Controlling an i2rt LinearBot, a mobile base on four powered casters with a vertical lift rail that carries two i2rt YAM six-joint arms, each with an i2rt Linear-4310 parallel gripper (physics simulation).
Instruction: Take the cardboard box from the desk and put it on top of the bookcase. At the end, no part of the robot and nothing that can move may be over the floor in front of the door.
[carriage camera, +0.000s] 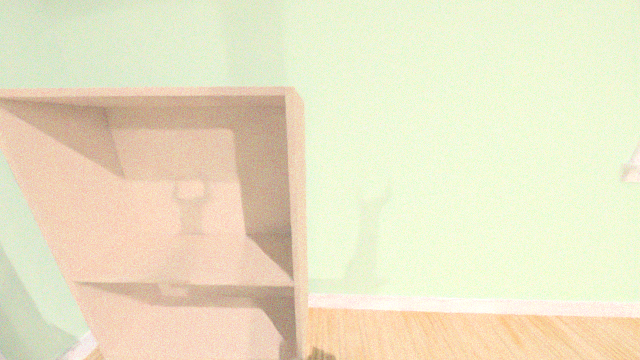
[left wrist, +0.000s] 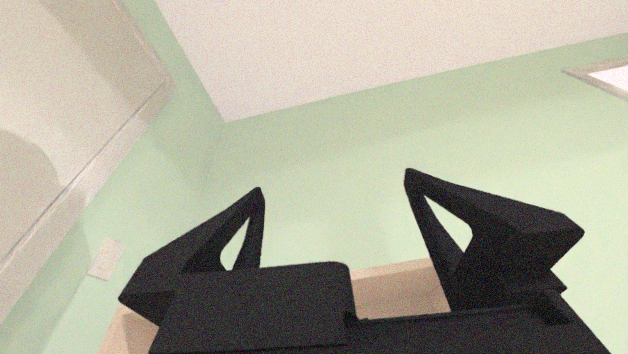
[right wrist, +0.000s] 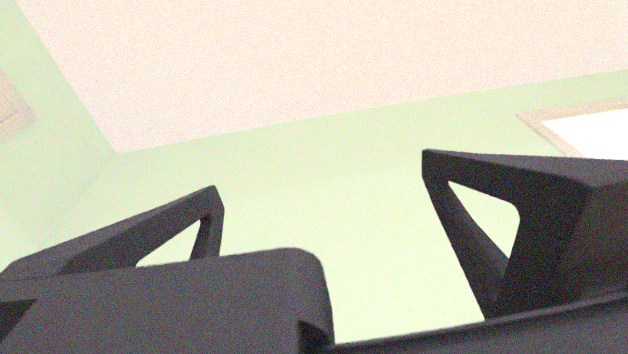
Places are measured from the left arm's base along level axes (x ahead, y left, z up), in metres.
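Pixels of known places: left gripper, fingertip midpoint: (left wrist: 332, 185); right gripper, fingertip midpoint: (right wrist: 318, 180).
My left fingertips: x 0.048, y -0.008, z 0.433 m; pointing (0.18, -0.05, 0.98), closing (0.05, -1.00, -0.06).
Observation:
Behind a point stands the place of what it marks.
The pale wooden bookcase (carriage camera: 150, 92) @(x 0.418, y 0.085, z 0.487 m) (left wrist: 400, 292) @(x 0.600, y -0.141, z 0.480 m) stands at the left in the carriage view, with its top board, right side panel and a middle shelf showing. Wall shows directly above its top edge. In the left wrist view a part of it shows behind and below the fingers. My left gripper (left wrist: 332, 185) @(x 0.048, y -0.008, z 0.433 m) is open and empty, tilted upward. My right gripper (right wrist: 318, 180) @(x 0.035, y -0.665, z 0.445 m) is open and empty, with green wall and ceiling beyond its fingers. Neither gripper shows in the carriage view. The cardboard box and the desk do not show in these views.
A large pale door (left wrist: 65, 125) @(x 0.139, y 0.698, z 0.919 m) with its frame is at the left in the left wrist view, beside a small wall plate (left wrist: 106, 259) @(x 0.453, y 0.705, z 0.654 m). A framed bright window (left wrist: 615, 76) @(x 0.696, y -1.768, z 1.375 m) (right wrist: 595, 132) @(x 0.695, y -1.826, z 1.310 m) is at the right. Wooden floor (carriage camera: 450, 332) @(x 0.600, y -0.967, z -0.560 m) and a white baseboard (carriage camera: 450, 304) @(x 0.702, y -1.022, z -0.503 m) lie right of the bookcase.

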